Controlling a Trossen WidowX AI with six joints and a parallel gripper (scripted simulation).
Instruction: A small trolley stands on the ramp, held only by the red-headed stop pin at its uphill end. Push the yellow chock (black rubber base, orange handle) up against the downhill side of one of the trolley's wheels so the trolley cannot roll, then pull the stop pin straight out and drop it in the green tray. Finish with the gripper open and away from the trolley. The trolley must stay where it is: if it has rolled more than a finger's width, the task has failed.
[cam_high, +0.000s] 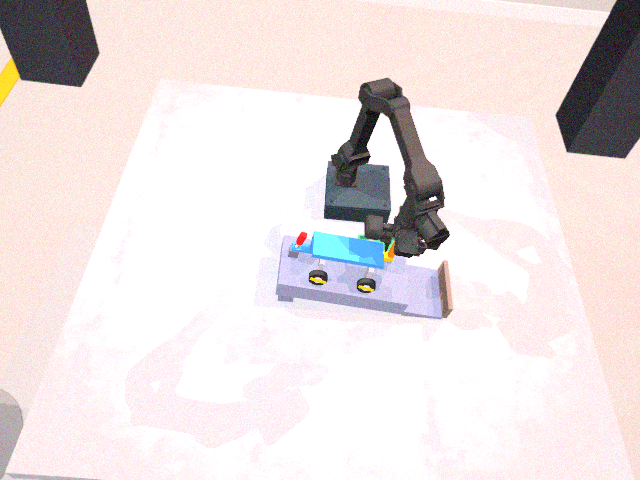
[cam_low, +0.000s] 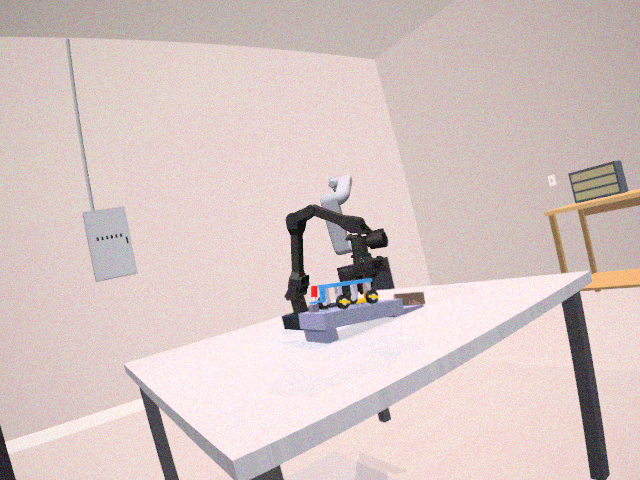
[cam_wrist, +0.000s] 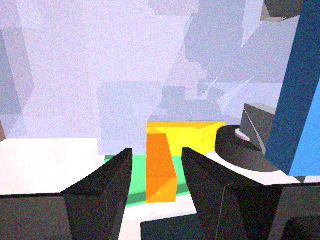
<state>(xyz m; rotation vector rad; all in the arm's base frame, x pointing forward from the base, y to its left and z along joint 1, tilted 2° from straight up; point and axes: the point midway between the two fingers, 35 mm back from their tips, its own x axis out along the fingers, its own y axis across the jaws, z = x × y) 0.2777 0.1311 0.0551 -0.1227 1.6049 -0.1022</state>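
The yellow chock lies 20 mm to the right of my gripper tip and 10 mm below it. The rest, counted from my gripper tip: blue trolley: 130 mm to the right, 60 mm ahead, 20 mm above; then lilac ramp: 120 mm to the right, 60 mm ahead, 40 mm below; then green tray: 100 mm below, 70 mm behind, 20 mm to the right.
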